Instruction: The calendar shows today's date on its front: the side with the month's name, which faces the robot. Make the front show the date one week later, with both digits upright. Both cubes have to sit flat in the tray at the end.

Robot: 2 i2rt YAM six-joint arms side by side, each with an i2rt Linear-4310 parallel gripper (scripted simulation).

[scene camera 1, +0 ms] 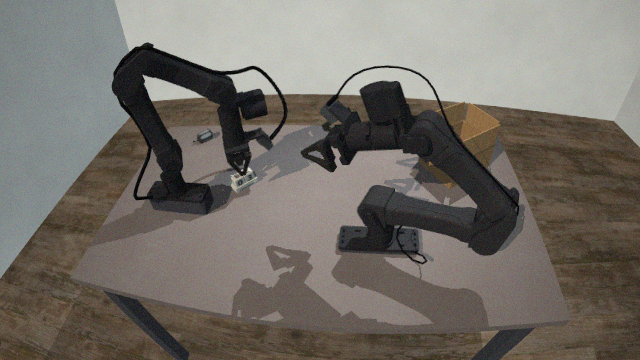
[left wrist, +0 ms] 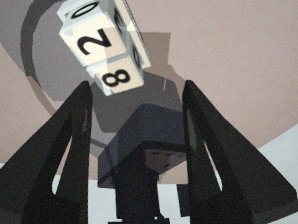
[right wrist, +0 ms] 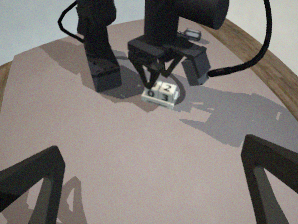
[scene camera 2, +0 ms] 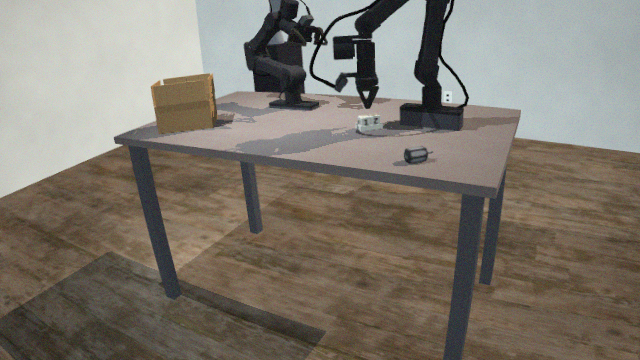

Note:
In view: the left gripper (scene camera 1: 241,170), the right gripper (scene camera 1: 312,140), a cardboard box (scene camera 2: 186,106) and an arm base (scene camera 1: 203,208).
The cardboard box is seen too in scene camera 1 (scene camera 1: 481,145). The left gripper shows as well in the left wrist view (left wrist: 137,87), in the right wrist view (right wrist: 156,82) and in scene camera 2 (scene camera 2: 367,106). The right gripper also shows in the right wrist view (right wrist: 150,153). The left wrist view does not show the cardboard box: it is out of frame. The right wrist view misses the cardboard box: it is out of frame.

